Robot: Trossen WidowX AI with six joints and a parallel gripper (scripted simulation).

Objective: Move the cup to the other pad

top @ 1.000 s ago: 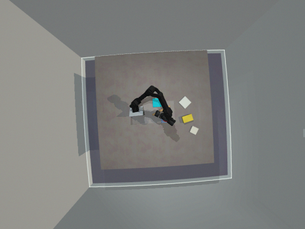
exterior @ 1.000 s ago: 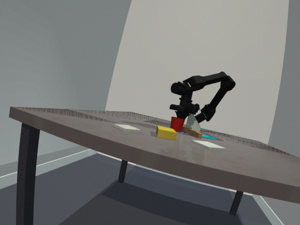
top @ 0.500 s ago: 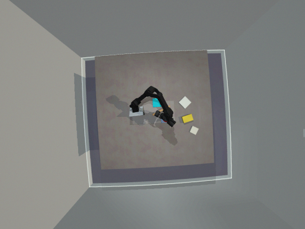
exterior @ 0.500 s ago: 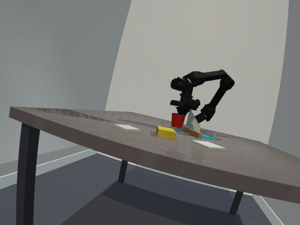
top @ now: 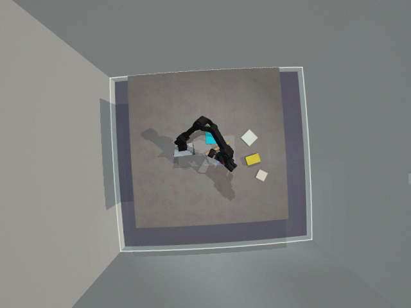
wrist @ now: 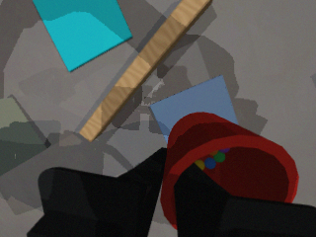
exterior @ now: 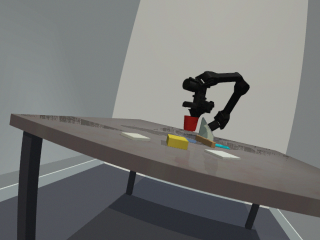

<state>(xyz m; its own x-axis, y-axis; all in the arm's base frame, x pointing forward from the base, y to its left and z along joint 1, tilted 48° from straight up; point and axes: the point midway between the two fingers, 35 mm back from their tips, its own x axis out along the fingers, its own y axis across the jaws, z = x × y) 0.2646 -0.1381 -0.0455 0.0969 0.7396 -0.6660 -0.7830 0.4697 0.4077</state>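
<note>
My gripper tip is now 20 mm to the left of the red cup and 20 mm short of it. Also, from my gripper tip: yellow block (270 mm ahead, 70 mm to the right, 70 mm below); then cyan pad (170 mm to the left, 100 mm below, 30 mm behind); then wooden bar (80 mm below, 70 mm to the left).
</note>
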